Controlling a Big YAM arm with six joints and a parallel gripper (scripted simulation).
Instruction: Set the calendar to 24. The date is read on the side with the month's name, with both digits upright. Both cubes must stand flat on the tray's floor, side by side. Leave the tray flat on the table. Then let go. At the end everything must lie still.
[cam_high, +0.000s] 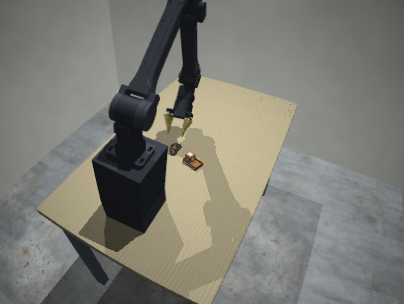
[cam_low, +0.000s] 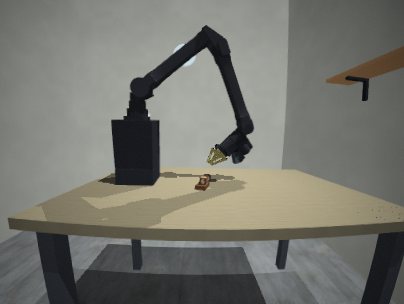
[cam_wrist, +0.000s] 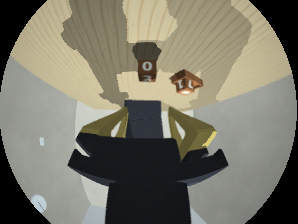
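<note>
Right now my hand is 8 cm above the brown digit cube and 1 cm past it. From my hand the other things lie so: brown tray: 10 cm to the right, 8 cm below, 5 cm behind.
</note>
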